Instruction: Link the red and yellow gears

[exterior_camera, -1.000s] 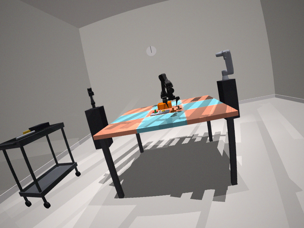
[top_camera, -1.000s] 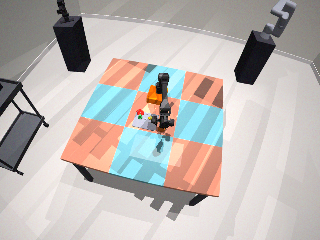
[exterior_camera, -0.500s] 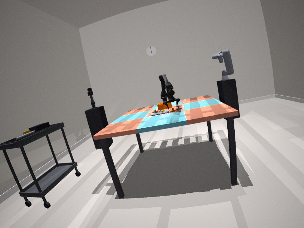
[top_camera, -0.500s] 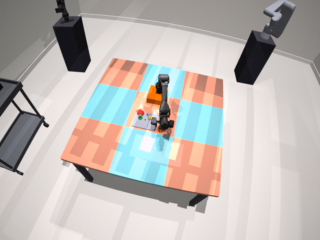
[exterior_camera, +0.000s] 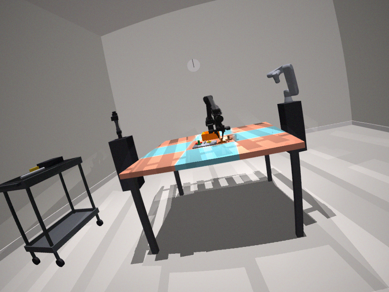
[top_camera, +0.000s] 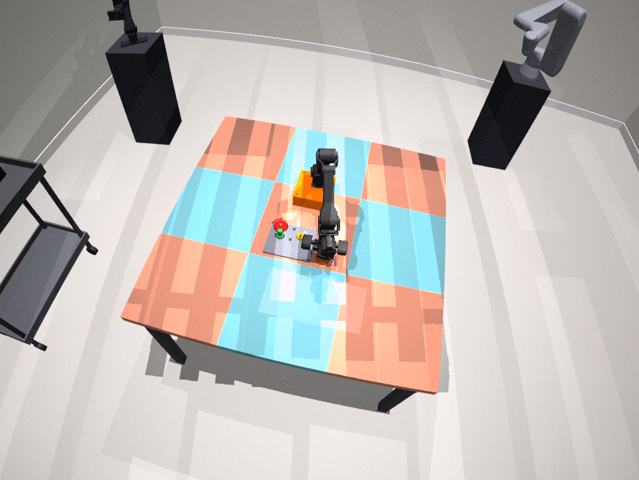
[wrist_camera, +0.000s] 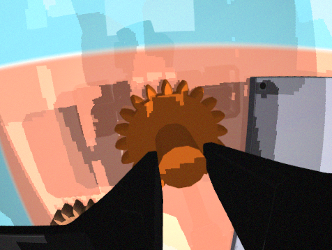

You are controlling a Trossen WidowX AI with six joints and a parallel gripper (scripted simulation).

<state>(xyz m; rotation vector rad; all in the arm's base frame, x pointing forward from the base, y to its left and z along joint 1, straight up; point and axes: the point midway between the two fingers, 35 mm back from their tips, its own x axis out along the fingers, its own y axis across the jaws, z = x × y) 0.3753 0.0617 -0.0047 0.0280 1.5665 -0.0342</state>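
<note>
Right now my gripper tip is 200 mm to the left of the green gear and 90 mm past it. From my gripper tip the other things lie so: brown gear: 70 mm to the left, 70 mm behind, 10 mm below; orange gear: 10 mm below; yellow gear: 110 mm to the right, 90 mm behind, 10 mm below.
</note>
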